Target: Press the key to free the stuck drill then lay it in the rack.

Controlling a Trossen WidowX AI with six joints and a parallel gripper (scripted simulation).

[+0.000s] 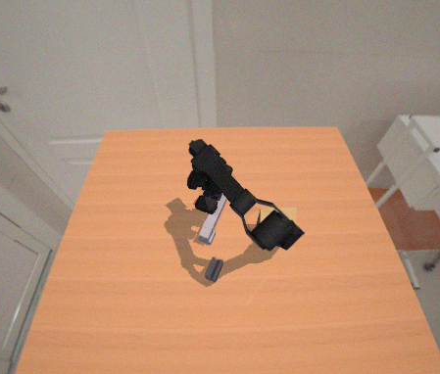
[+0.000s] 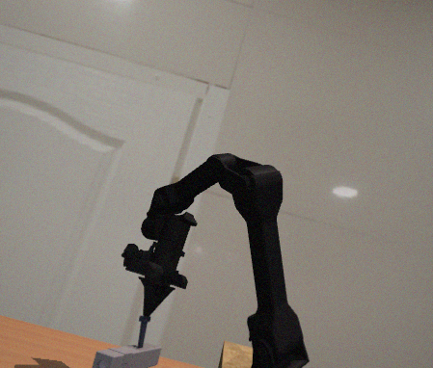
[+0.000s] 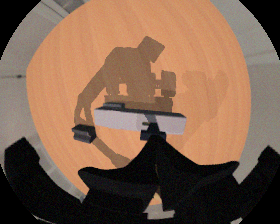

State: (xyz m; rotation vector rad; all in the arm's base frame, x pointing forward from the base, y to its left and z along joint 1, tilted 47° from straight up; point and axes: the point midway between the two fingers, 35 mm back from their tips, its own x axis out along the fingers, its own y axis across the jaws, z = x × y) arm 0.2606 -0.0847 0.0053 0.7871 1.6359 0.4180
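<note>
Right now my gripper tip is 3 cm above the blue key. Round my gripper tip: dark grey block 21 cm to the left, 12 cm below, 2 cm behind; then grey bar 9 cm below, 3 cm to the left; then drill 8 cm below, 5 cm to the left, 1 cm ahead.
</note>
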